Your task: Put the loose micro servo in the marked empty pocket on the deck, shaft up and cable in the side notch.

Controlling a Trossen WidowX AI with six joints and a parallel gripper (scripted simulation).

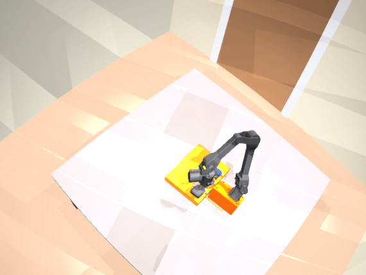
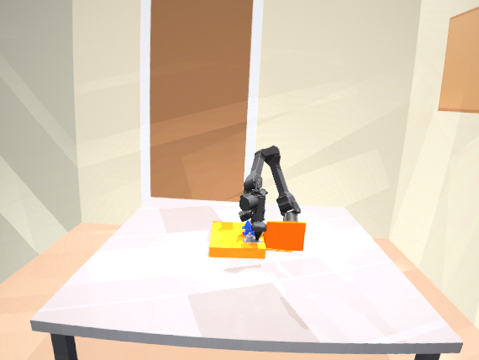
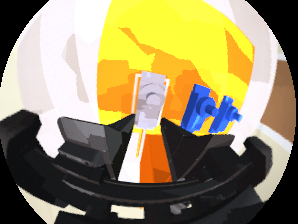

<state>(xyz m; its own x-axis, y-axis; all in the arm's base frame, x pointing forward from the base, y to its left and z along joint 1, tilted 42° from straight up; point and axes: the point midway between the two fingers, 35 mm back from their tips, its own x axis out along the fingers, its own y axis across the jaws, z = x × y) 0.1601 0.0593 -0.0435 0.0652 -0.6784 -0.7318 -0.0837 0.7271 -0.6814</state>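
Now: the yellow deck 13 cm ahead of my gripper tip, 6 cm to the right of it and 4 cm below it.
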